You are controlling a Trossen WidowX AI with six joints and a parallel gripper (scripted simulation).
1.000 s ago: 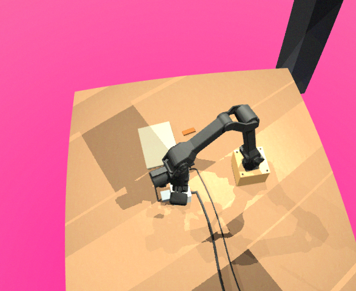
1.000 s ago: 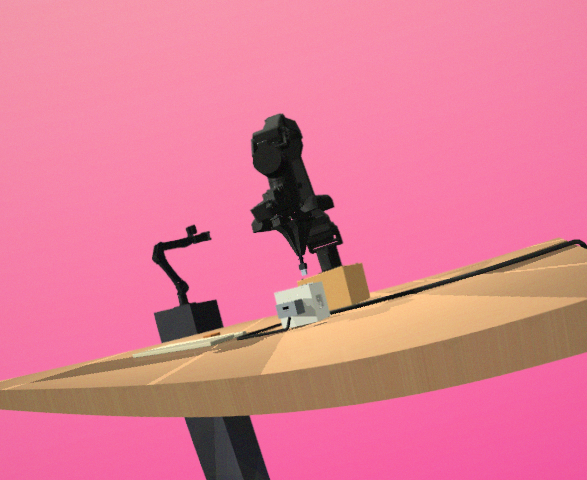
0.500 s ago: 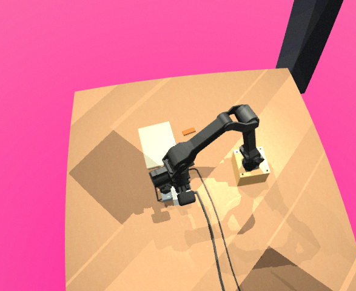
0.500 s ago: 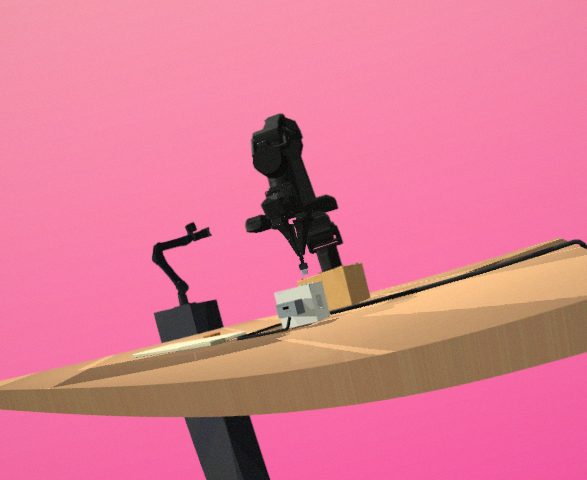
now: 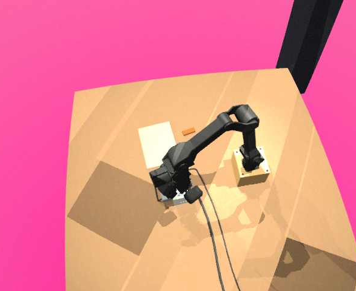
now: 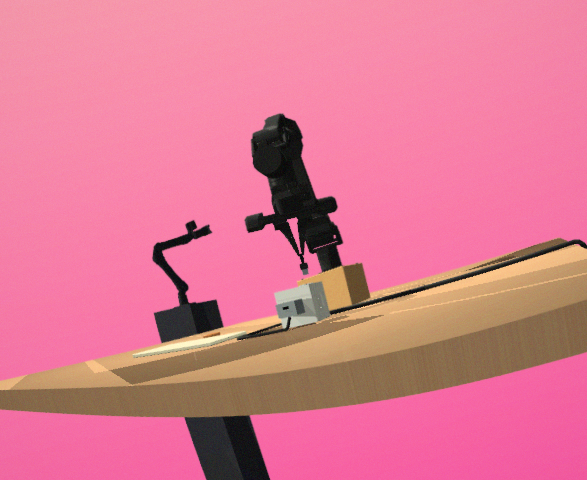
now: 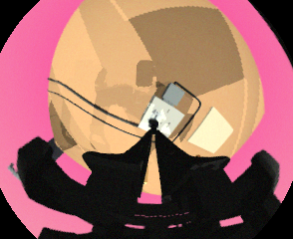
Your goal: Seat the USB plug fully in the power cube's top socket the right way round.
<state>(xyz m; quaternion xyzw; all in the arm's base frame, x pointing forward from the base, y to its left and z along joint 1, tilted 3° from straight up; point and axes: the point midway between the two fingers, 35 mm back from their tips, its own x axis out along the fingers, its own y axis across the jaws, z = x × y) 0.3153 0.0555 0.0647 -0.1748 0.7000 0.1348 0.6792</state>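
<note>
The usb plug lies 20 mm below my gripper tip. Also, from my gripper tip: white sheet (50 mm ahead, 300 mm to the right, 130 mm below); then orange block (110 mm behind, 340 mm to the right, 130 mm below).
</note>
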